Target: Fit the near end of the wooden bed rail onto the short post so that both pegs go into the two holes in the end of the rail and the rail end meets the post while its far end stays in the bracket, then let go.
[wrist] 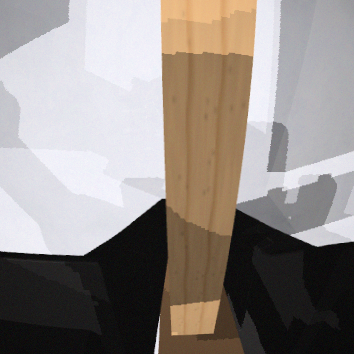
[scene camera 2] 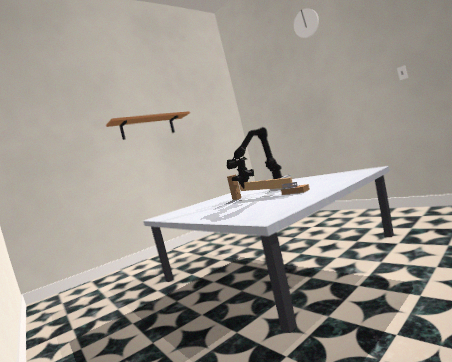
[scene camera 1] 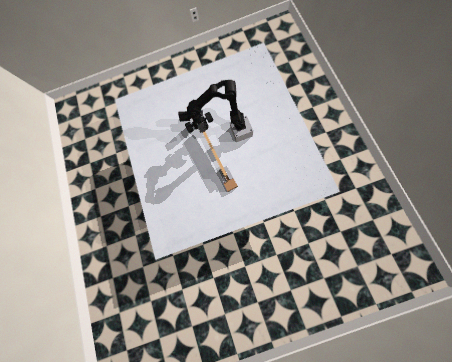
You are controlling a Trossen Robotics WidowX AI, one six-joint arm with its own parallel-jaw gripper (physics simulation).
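Where they show: gripper, fingertip midpoint: (wrist: 187,206) (scene camera 2: 244,188); arm's base at its link origin: (scene camera 2: 277,178) (scene camera 1: 240,125).
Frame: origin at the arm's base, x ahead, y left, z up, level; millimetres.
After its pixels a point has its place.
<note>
The wooden bed rail (scene camera 1: 215,154) @[y 146, x 228, z 23 mm] (scene camera 2: 265,184) @[y 103, x 244, z -2 mm] (wrist: 207,125) @[y -48, x 254, z 31 mm] is roughly level above the table. Its far end is at the grey bracket (scene camera 2: 290,184) @[y 298, x 217, z -32 mm] on a brown block (scene camera 1: 230,185) @[y 366, x 203, z -44 mm] (scene camera 2: 297,190) @[y 356, x 240, z -63 mm]. My gripper (scene camera 1: 202,129) @[y -97, x 259, z -8 mm] (scene camera 2: 242,185) @[y -97, x 259, z -8 mm] (wrist: 187,206) @[y -97, x 259, z -8 mm] is shut on the rail close to its near end, with a black finger on each side. The short post (scene camera 2: 234,188) @[y -166, x 297, z 4 mm] (wrist: 200,345) @[y -163, x 274, z 29 mm] stands upright right by the near end. In the wrist view the rail end is seen against the post. The pegs and holes are hidden, and I cannot tell whether the end touches the post.
The rail, post and block are on a white table (scene camera 1: 280,165) @[y 344, x -171, z -79 mm] (scene camera 2: 210,220) @[y 200, x 790, z -80 mm]. The arm's grey base (scene camera 1: 242,133) @[y 60, x 6, z 1 mm] stands to the right of the rail in scene camera 1. A wooden wall shelf (scene camera 2: 148,119) and a clock (scene camera 2: 306,23) are on the walls, away from the table.
</note>
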